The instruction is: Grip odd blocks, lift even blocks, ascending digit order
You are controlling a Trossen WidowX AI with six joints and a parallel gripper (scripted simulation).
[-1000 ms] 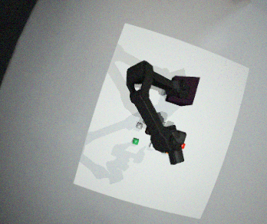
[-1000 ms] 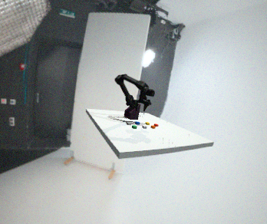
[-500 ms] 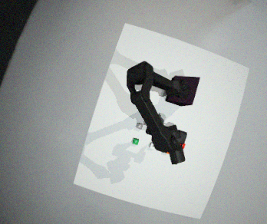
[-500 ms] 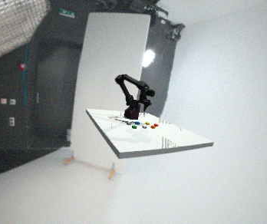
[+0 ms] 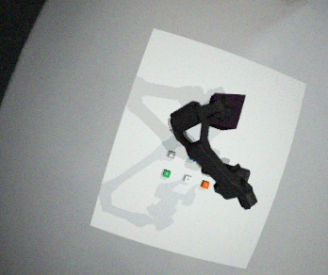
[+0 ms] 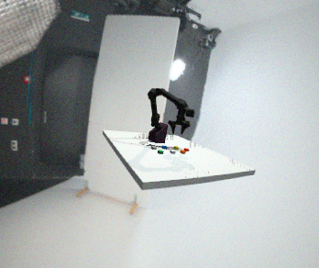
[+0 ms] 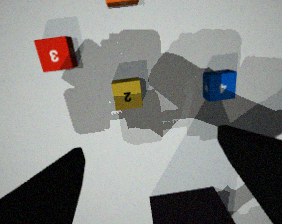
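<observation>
My gripper tip is 120 mm short of the white block, 80 mm to the left of it and 110 mm above it. Also, from my gripper tip: red block (50 mm ahead, 90 mm to the left, 110 mm below); yellow block (10 mm to the left, 110 mm below); blue block (100 mm to the right, 110 mm below).
</observation>
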